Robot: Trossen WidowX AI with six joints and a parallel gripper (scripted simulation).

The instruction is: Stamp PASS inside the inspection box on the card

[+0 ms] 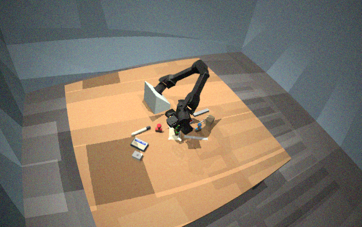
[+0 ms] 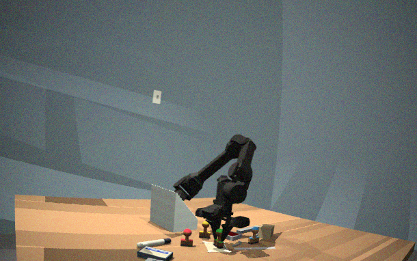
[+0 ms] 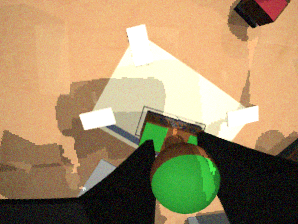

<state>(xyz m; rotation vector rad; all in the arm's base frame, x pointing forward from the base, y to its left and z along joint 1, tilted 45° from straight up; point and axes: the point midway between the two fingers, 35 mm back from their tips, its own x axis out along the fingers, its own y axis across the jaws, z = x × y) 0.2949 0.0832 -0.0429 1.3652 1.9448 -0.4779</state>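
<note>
Now: gripper tip right at the green-knobbed stamp. Round my gripper tip: white card (30 mm below, 10 mm to the right); then red-knobbed stamp (100 mm to the right, 40 mm behind, 10 mm below); then yellow-knobbed stamp (110 mm behind, 10 mm to the left).
</note>
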